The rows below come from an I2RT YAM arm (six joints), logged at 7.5 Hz.
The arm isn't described. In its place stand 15 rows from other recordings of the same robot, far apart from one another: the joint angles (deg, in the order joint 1, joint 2, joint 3, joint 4, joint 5, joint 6), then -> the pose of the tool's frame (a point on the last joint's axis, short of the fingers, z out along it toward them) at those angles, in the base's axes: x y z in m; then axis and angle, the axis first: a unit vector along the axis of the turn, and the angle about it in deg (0 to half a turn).
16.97 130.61 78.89 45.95 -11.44 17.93 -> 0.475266 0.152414 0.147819 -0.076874 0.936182 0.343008 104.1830
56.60 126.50 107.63 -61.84 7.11 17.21 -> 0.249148 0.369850 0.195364 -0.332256 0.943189 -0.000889 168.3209
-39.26 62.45 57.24 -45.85 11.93 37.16 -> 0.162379 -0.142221 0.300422 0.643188 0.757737 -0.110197 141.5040
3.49 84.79 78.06 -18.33 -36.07 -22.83 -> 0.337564 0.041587 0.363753 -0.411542 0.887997 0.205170 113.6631
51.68 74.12 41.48 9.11 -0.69 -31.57 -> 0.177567 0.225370 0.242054 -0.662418 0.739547 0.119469 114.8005
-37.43 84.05 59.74 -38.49 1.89 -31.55 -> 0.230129 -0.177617 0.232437 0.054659 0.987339 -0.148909 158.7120
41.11 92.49 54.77 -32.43 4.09 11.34 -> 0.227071 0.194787 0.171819 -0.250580 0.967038 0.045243 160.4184
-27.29 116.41 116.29 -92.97 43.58 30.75 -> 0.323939 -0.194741 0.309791 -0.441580 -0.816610 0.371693 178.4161
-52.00 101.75 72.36 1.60 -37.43 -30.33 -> 0.267716 -0.307516 0.256332 -0.012398 0.990368 -0.137905 113.3781
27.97 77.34 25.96 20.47 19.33 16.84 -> 0.230076 0.108837 0.161844 -0.000894 0.998303 0.058222 119.3263
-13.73 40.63 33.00 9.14 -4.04 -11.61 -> 0.175366 -0.040265 0.315235 -0.017382 0.982152 -0.187283 90.5219
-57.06 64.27 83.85 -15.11 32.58 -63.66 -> 0.103428 -0.194884 0.498066 0.170955 0.673882 -0.718789 158.9157
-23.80 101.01 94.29 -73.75 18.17 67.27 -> 0.305333 -0.146801 0.297224 0.717998 0.686166 -0.116852 164.5445
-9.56 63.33 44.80 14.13 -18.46 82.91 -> 0.258576 -0.032118 0.320174 0.506415 0.655759 0.559932 124.2443
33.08 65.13 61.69 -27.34 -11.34 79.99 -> 0.206238 0.142697 0.342479 0.305718 0.829775 0.466916 156.9884
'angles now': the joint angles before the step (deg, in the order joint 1, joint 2, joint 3, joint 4, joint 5, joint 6). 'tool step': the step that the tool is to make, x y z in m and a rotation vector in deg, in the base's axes. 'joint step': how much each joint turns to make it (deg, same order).
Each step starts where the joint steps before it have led.
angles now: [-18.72, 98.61, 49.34, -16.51, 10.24, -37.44]
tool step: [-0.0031, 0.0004, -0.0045, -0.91, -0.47, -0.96]
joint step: [0.00, -0.07, -1.52, 2.08, 1.05, 0.59]
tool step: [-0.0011, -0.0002, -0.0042, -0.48, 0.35, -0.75]
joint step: [-0.01, 0.52, -0.54, 0.80, 0.83, 0.45]
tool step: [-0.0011, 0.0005, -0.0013, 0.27, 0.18, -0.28]
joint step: [0.02, 0.03, -0.26, -0.04, -0.06, 0.36]
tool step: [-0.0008, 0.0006, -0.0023, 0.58, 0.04, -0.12]
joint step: [0.01, 0.22, -0.32, 0.24, -0.44, 0.34]
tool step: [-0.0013, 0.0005, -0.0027, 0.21, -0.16, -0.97]
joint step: [0.03, 0.19, -0.54, 0.60, 0.18, 1.04]
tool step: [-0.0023, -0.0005, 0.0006, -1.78, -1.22, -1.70]
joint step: [-0.01, -0.74, -1.14, 1.90, 1.88, 1.02]
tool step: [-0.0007, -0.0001, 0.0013, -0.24, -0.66, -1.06]
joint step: [-0.01, -0.41, -0.24, 0.30, 0.47, 0.97]
